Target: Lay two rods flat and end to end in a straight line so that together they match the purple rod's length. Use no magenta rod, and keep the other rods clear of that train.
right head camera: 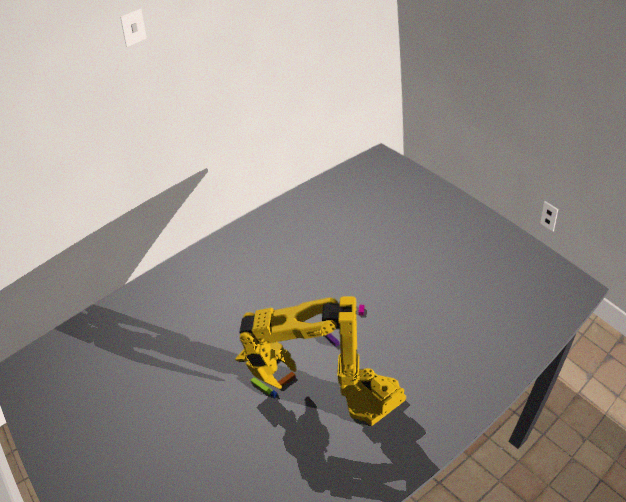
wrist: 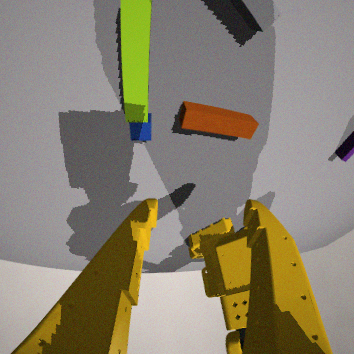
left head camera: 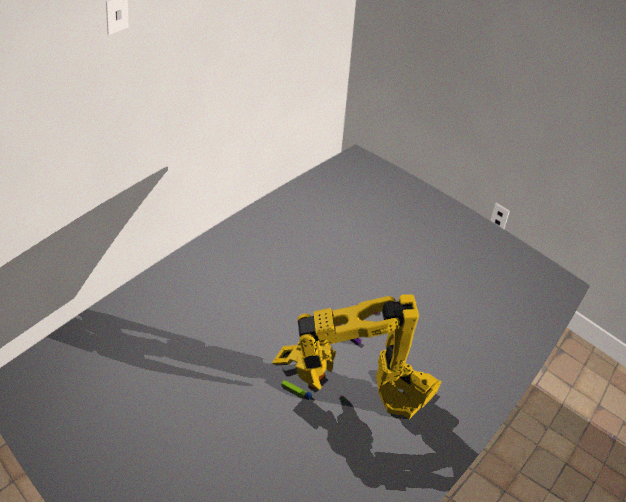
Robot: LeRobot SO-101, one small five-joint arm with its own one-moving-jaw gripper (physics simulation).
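Where they show: end effector, tool point: [right head camera: 280,385] [wrist: 156,208] [left head camera: 319,386]; arm's base, origin of the base link: [right head camera: 367,395] [wrist: 234,227] [left head camera: 398,390].
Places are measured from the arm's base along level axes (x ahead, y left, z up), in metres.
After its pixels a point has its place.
A lime rod [left head camera: 293,389] @[y 0.141, x 0.145, z 0.009 m] [right head camera: 261,385] @[y 0.138, x 0.146, z 0.010 m] [wrist: 135,60] @[y 0.137, x 0.148, z 0.010 m] lies flat. A short blue rod [left head camera: 308,395] @[y 0.132, x 0.115, z 0.010 m] [right head camera: 274,394] @[y 0.131, x 0.113, z 0.009 m] [wrist: 141,131] @[y 0.130, x 0.117, z 0.010 m] lies at its near end, apparently touching and roughly in line, slightly to the right in the wrist view. An orange rod [right head camera: 287,378] @[y 0.089, x 0.128, z 0.010 m] [wrist: 218,121] @[y 0.095, x 0.131, z 0.010 m] lies apart, to their right in the wrist view. The purple rod [left head camera: 356,340] @[y -0.035, x 0.139, z 0.010 m] [right head camera: 332,339] @[y -0.036, x 0.146, z 0.010 m] [wrist: 346,151] @[y -0.033, x 0.141, z 0.008 m] lies farther off, partly hidden by the arm in the head views. My gripper [left head camera: 326,377] @[y 0.121, x 0.102, z 0.042 m] [wrist: 201,202] is open and empty; in the wrist view its tips show below the blue and orange rods.
A black rod [wrist: 242,15] @[y 0.101, x 0.177, z 0.002 m] shows at the wrist view's top, apart from the lime rod. A magenta piece [right head camera: 361,309] @[y -0.130, x 0.166, z 0.010 m] lies behind the arm's elbow. The grey table [left head camera: 209,444] @[y 0.343, x 0.164, z 0.000 m] [right head camera: 182,444] @[y 0.342, x 0.131, z 0.000 m] meets the wall at the back left. The arm's shadows cross the table.
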